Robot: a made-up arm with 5 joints.
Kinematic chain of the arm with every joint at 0, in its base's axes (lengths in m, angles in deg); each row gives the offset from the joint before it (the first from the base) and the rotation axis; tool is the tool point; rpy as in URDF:
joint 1: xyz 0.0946 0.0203 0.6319 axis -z
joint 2: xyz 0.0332 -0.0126 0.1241 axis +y
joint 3: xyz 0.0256 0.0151 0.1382 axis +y
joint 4: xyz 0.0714 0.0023 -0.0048 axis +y
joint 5: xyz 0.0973 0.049 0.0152 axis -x
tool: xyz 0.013 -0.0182 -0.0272 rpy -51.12 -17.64 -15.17
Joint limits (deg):
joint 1: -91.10..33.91
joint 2: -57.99..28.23
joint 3: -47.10..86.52
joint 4: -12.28..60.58
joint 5: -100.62..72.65
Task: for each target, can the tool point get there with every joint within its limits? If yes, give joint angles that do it. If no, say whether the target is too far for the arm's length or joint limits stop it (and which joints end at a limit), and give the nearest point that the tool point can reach.
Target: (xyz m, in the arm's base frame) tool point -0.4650 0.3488 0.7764
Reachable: no: too far | nearest point 0.0052 0.3081 0.7968 | short by 0.472 m
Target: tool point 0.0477 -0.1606 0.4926
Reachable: no: joint limits stop it (at a limit: joint 1, joint 2, joint 3, joint 4) | nearest point 0.0419 -0.0065 0.7021 | short by 0.260 m
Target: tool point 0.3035 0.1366 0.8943
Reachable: yes | joints -21.12 3.66 -35.72 43.41 5.11
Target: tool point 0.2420 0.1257 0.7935
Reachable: yes | joints -23.20 -12.49 33.11 13.46 -6.50
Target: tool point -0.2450 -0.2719 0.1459
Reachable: no: too far | nearest point 0.0184 0.0022 0.7022 | short by 0.674 m
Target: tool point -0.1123 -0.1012 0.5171
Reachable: no: joint limits stop it (at a limit: joint 1, joint 2, joint 3, joint 4) | nearest point 0.0158 0.0050 0.7023 | short by 0.249 m
